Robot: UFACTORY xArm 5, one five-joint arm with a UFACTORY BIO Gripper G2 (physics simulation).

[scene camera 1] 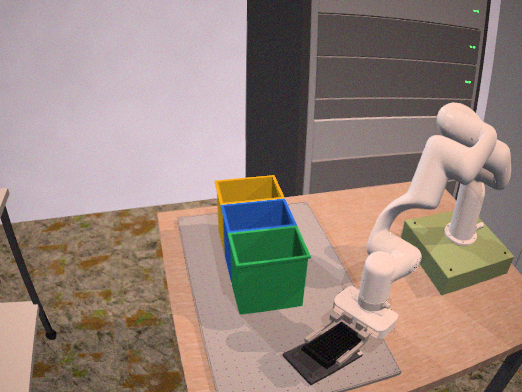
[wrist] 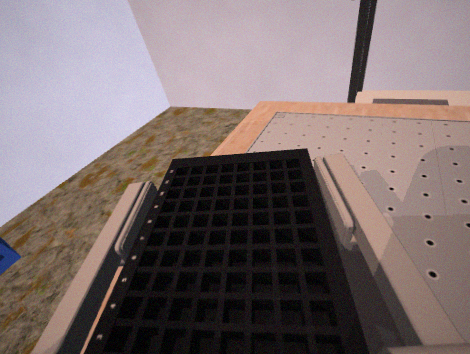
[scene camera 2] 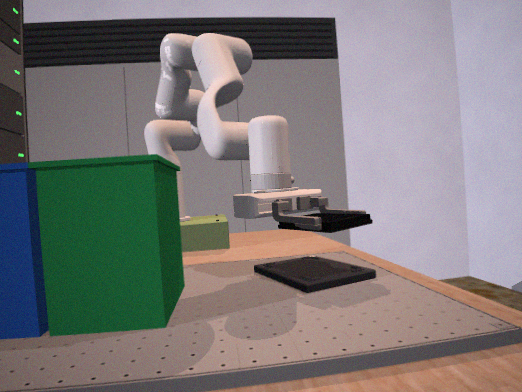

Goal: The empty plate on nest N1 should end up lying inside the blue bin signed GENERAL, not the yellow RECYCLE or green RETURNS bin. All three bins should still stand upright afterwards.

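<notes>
The black plate, with its grid of square wells, is held level above the flat dark nest. A gap shows between them in the scene camera 2 view. My gripper is shut on the plate, one finger along each long side. The blue bin stands upright between the yellow bin and the green bin, both upright. The bins' signs and floors are hidden.
The bins and nest stand on a grey perforated board on the wooden table. The green bin is nearest to the gripper, with the blue one behind it. The arm stands on an olive block at the right in scene camera 1.
</notes>
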